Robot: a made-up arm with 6 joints. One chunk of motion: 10 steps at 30 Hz.
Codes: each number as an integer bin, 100 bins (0 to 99) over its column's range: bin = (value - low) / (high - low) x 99, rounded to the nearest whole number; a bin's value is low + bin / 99 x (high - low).
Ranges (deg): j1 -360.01..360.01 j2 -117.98..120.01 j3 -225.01..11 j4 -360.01..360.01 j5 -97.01..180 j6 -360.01..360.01
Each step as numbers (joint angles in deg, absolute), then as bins.
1 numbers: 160.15 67.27 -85.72 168.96 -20.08 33.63
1 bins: 72 77 58 73 27 54
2 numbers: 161.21 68.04 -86.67 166.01 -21.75 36.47
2 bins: 72 77 58 72 27 55
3 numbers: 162.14 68.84 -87.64 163.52 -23.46 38.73
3 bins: 72 78 58 72 26 55
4 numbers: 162.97 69.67 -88.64 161.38 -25.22 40.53
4 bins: 72 78 57 72 26 55
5 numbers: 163.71 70.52 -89.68 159.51 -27.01 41.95
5 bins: 72 78 57 71 25 55
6 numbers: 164.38 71.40 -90.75 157.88 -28.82 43.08
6 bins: 72 79 56 71 24 55
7 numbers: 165.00 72.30 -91.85 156.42 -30.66 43.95
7 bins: 72 79 56 71 24 56
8 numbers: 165.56 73.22 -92.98 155.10 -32.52 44.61
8 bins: 72 80 55 71 23 56
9 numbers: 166.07 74.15 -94.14 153.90 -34.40 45.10
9 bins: 72 80 55 71 22 56
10 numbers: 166.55 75.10 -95.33 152.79 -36.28 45.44
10 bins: 72 80 54 71 22 56
